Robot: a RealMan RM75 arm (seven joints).
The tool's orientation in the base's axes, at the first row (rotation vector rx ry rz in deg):
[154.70, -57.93, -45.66]
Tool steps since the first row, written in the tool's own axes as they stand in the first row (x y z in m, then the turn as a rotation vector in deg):
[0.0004, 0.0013, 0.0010, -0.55, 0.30, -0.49]
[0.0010, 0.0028, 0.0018, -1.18, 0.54, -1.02]
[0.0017, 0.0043, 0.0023, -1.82, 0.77, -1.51]
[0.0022, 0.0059, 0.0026, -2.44, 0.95, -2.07]
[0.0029, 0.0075, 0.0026, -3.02, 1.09, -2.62]
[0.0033, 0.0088, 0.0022, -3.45, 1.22, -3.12]
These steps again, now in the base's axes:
[-0.0010, -0.0012, -0.0006, -0.26, 0.11, 0.74]
[-0.0019, -0.0027, -0.0011, -0.51, 0.31, 1.54]
[-0.0026, -0.0043, -0.0013, -0.79, 0.52, 2.30]
[-0.0033, -0.0058, -0.0013, -0.98, 0.76, 3.10]
[-0.0038, -0.0075, -0.0011, -1.14, 1.01, 3.85]
[-0.0041, -0.0087, -0.0005, -1.22, 1.17, 4.50]

